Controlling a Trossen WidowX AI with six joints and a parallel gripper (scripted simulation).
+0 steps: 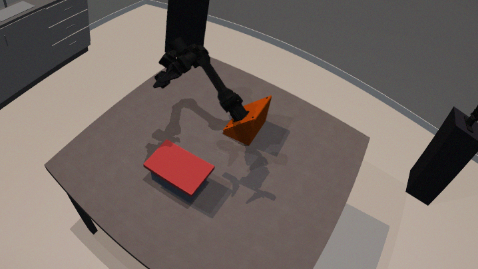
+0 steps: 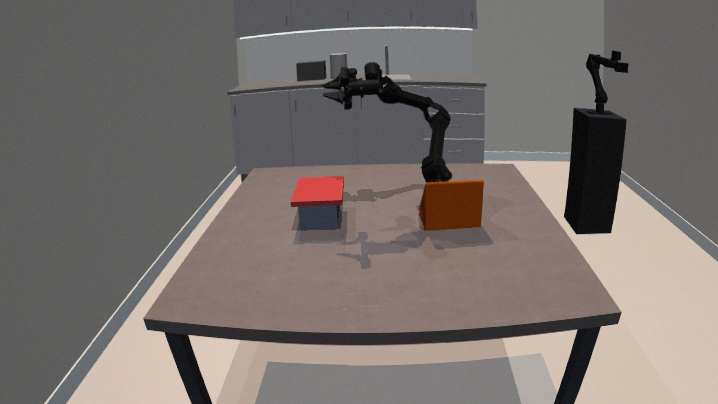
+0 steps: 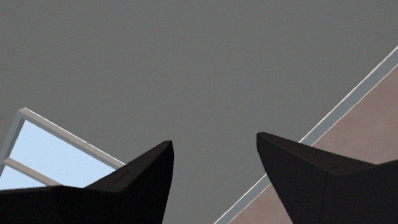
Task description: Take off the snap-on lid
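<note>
Now: the red lid 1 cm ahead of my gripper tip, 12 cm to the left of it and 34 cm below it. From my gripper tip the other things lie so: blue-grey storage box (1 cm ahead, 12 cm to the left, 39 cm below).
</note>
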